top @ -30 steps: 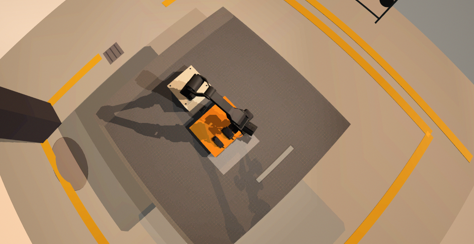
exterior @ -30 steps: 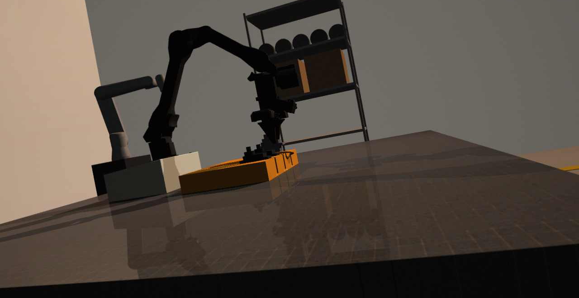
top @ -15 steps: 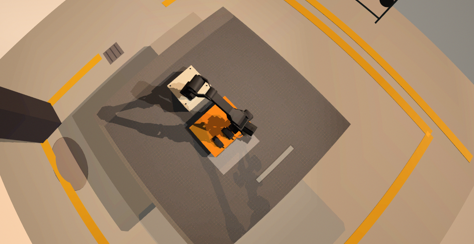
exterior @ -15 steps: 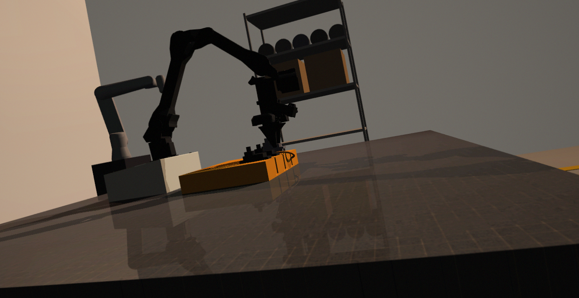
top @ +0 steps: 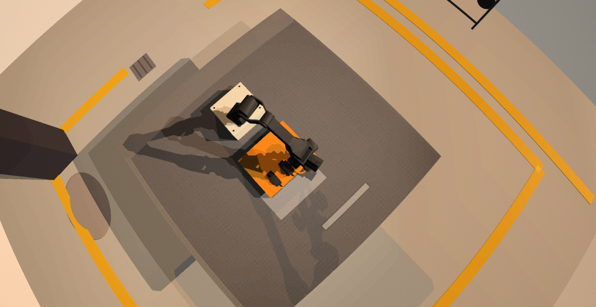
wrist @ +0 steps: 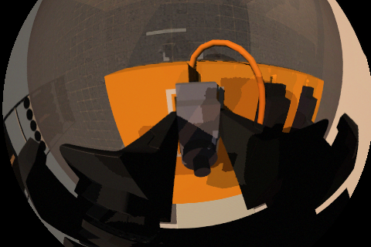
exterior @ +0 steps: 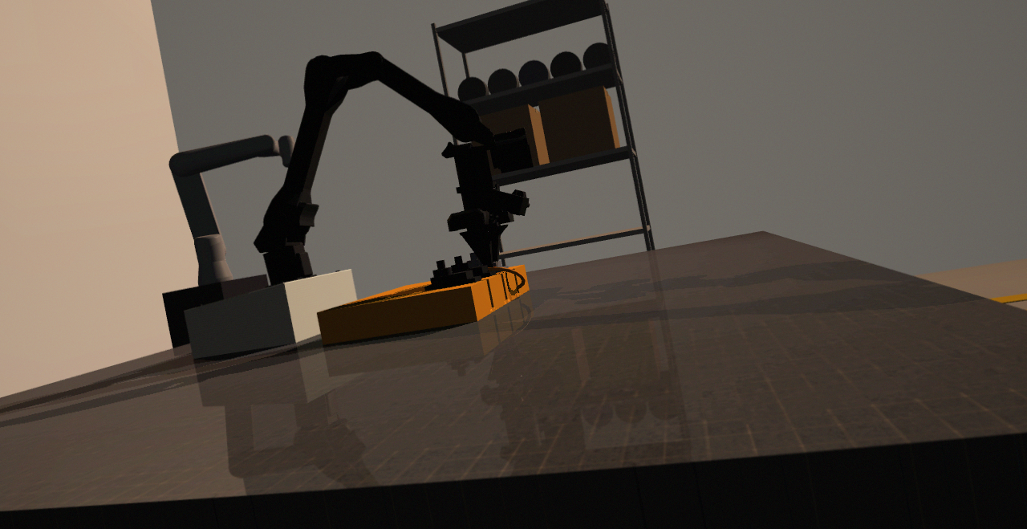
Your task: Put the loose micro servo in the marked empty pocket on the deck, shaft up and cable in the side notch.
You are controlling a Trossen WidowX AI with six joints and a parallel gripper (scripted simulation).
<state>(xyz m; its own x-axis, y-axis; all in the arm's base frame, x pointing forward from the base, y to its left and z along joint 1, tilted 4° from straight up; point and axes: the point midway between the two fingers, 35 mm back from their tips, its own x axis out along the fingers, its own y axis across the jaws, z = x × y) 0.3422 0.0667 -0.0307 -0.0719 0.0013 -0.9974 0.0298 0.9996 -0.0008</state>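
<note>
The orange deck is 130 mm behind my gripper tip, 70 mm to the right of it and 30 mm below it.
</note>
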